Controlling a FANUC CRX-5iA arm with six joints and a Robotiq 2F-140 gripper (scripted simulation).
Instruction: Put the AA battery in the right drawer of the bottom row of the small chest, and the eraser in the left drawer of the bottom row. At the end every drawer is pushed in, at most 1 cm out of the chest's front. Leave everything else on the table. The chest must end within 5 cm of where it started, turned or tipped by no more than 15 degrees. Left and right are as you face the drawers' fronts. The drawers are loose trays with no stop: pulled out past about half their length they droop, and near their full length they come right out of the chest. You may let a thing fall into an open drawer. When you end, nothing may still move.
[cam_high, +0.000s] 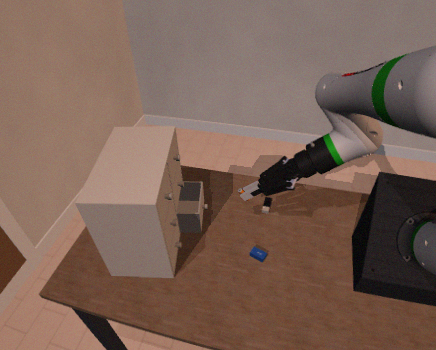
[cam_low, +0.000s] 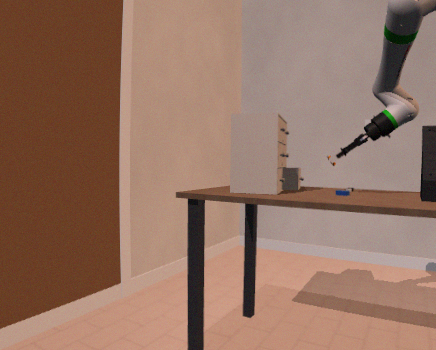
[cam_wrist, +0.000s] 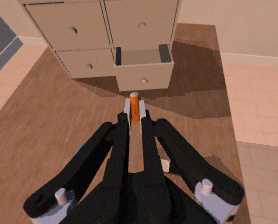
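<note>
My hand is 20 mm short of the orange AA battery and 20 mm above it. Round my hand: blue AA battery 40 mm behind, 120 mm to the left, 140 mm below; eraser 50 mm behind, 80 mm to the right, 150 mm below.
</note>
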